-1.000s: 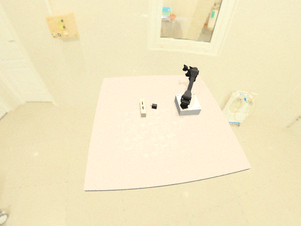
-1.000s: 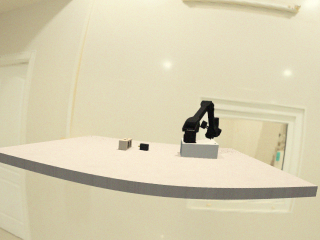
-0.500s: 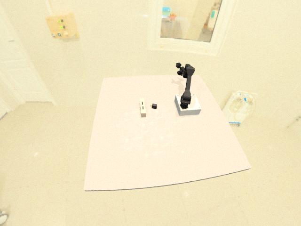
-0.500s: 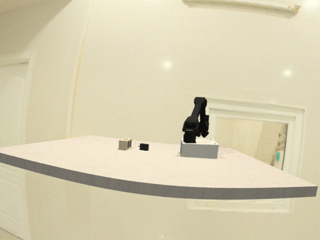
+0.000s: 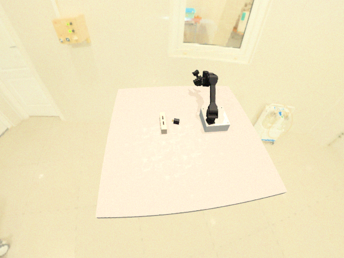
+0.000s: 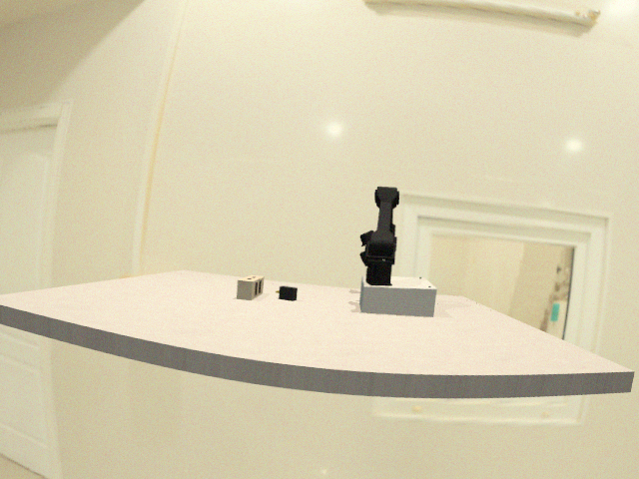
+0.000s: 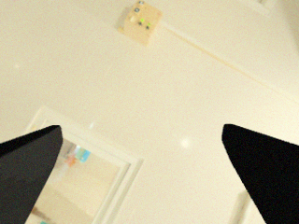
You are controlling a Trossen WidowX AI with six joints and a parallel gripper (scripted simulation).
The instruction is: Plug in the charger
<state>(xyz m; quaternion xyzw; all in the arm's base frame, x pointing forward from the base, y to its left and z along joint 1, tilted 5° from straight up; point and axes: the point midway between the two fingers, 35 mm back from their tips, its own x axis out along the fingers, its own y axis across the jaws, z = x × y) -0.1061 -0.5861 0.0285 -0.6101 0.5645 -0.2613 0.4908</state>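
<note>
The dark grey charger is 36 cm ahead of my gripper tip, 48 cm to the left of it and 13 cm below it.
</note>
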